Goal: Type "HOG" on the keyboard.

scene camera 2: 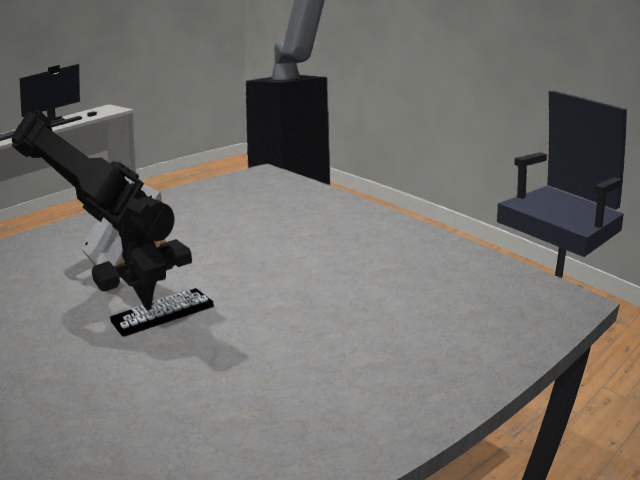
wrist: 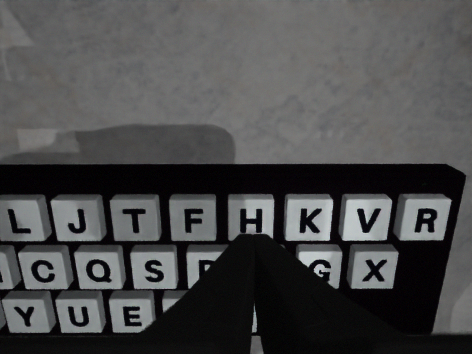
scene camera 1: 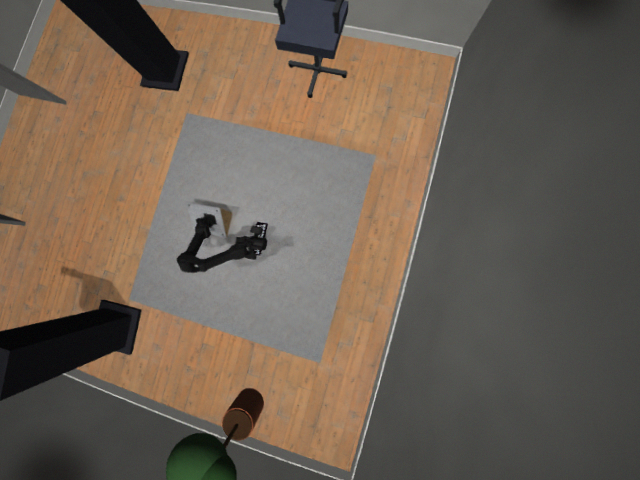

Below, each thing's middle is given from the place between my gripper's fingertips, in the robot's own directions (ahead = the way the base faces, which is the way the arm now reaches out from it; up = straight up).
I see the black keyboard (scene camera 2: 188, 302) 30 mm to the left of my hand, 20 mm below it and 10 mm behind it.
